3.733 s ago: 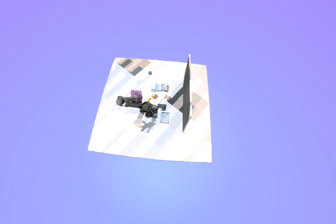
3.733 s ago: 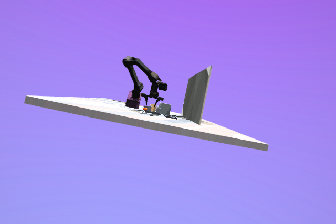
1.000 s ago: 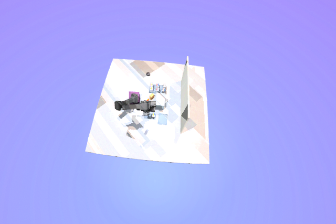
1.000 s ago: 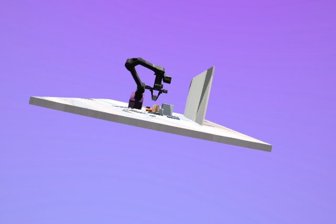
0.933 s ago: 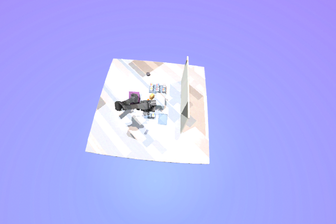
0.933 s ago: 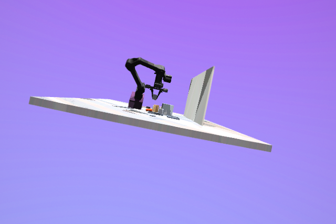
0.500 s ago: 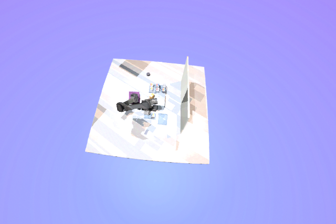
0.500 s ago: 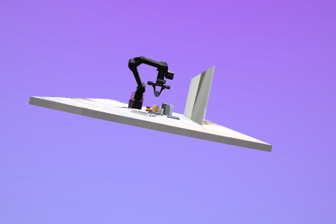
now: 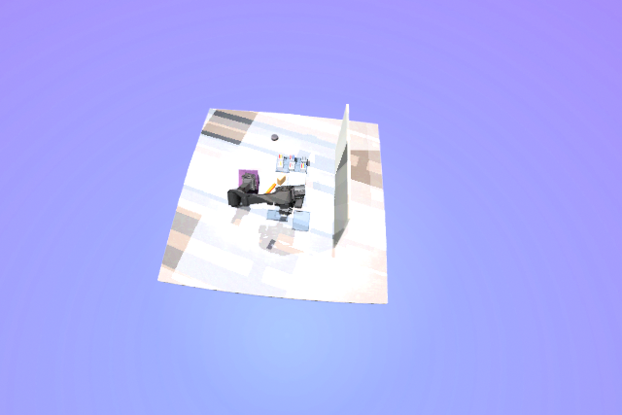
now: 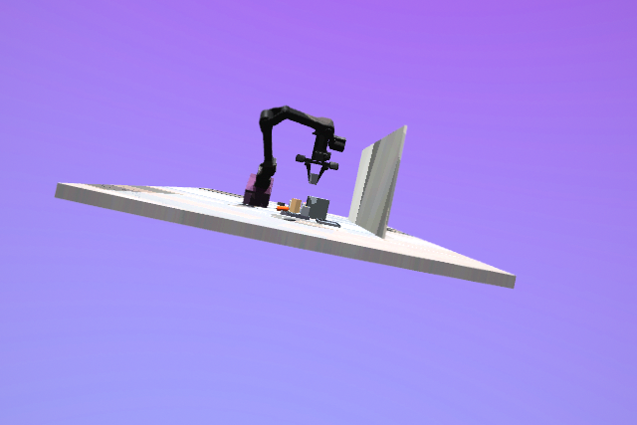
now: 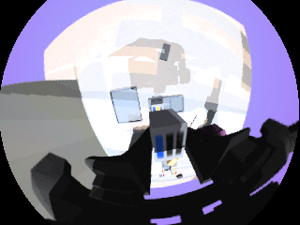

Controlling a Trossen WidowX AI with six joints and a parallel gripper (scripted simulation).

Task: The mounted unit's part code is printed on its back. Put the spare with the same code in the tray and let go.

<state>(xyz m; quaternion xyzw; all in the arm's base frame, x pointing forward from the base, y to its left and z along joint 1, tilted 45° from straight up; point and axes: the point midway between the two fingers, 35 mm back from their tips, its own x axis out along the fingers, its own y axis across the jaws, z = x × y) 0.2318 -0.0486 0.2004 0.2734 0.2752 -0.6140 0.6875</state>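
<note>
Now: gripper tip 10 cm short of the tray and 16 cm above it. The rest, counted from my gripper tip: mounted grey unit (4 cm ahead, 20 cm to the left, 11 cm below); then spare (2 cm above); then tan block (6 cm behind, 25 cm to the left, 13 cm below).
</note>
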